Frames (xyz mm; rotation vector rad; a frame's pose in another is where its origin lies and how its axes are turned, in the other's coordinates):
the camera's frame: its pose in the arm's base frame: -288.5 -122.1 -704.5 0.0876 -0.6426 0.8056
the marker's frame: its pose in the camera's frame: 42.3 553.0 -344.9 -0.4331 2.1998 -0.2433
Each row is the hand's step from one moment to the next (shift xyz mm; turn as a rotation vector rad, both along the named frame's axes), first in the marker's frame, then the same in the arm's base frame.
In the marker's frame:
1: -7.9 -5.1 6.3 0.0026 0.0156 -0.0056
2: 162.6 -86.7 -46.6 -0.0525 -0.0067 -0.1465
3: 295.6 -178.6 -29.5 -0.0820 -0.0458 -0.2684
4: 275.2 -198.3 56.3 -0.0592 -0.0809 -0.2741
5: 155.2 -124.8 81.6 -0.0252 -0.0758 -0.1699
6: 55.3 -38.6 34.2 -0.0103 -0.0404 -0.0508
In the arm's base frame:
1: 5.0 4.5 9.1 -0.0125 0.0045 -0.0103
2: 72.5 -151.7 -88.6 -0.1207 -0.0820 0.0544
3: 184.6 -250.8 -152.3 -0.1965 -0.1763 0.1056
4: 252.0 -195.6 -128.4 -0.1721 -0.2108 0.1054
5: 186.2 -84.1 -67.7 -0.0876 -0.1509 0.0694
6: 66.6 -22.9 -27.5 -0.0166 -0.0546 0.0326

